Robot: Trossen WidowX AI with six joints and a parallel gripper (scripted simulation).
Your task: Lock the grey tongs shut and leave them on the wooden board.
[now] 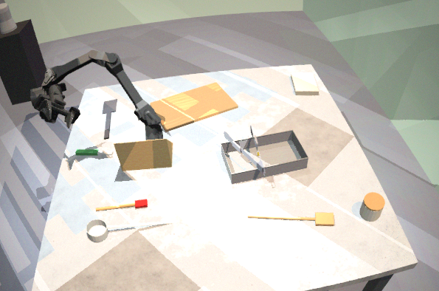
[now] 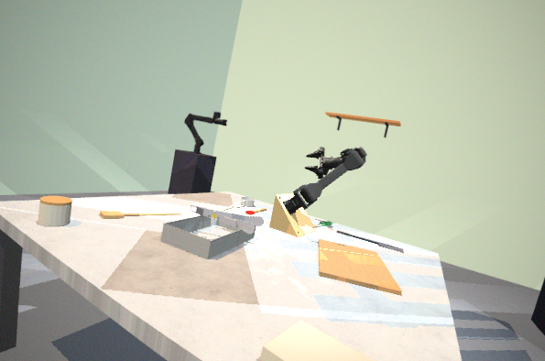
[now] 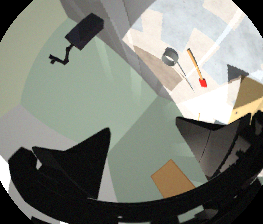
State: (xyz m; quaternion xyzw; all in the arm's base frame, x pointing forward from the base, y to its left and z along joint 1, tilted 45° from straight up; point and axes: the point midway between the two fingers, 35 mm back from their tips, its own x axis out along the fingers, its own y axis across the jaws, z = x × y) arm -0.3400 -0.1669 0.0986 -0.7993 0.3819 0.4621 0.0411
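Right now my gripper tip is 73 cm short of the grey roasting tin, 1 cm to the left of it and 28 cm above it. Also, from my gripper tip: red-headed spatula 19 cm ahead, 15 cm to the right, 30 cm below; black spatula 7 cm ahead, 45 cm to the left, 31 cm below; green-handled tool 3 cm ahead, 17 cm to the left, 30 cm below.
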